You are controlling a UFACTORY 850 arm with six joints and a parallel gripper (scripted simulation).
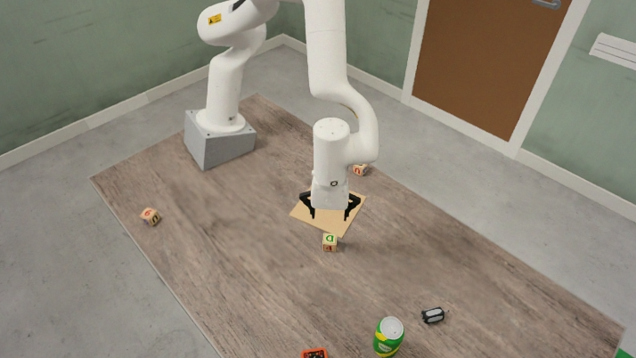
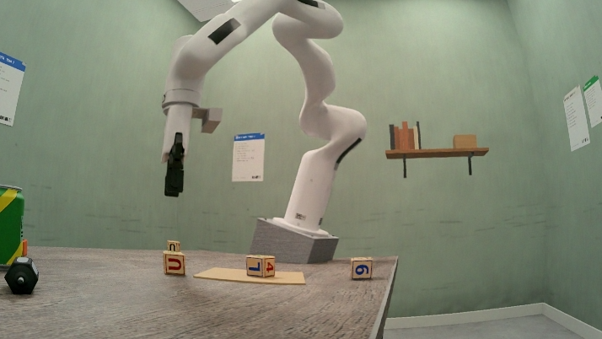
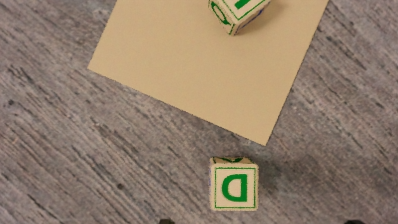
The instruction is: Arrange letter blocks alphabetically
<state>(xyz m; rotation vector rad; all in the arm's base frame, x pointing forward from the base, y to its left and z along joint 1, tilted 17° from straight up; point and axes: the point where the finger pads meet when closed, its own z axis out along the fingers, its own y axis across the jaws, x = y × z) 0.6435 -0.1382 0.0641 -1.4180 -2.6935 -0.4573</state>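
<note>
Now: hand 110 mm past the tan mat, 130 mm to the right of it and 160 mm above it. Round my hand: D block: 140 mm below; then black object: 370 mm ahead, 10 mm to the left, 140 mm below; then green can: 310 mm ahead, 150 mm to the right, 100 mm below.
</note>
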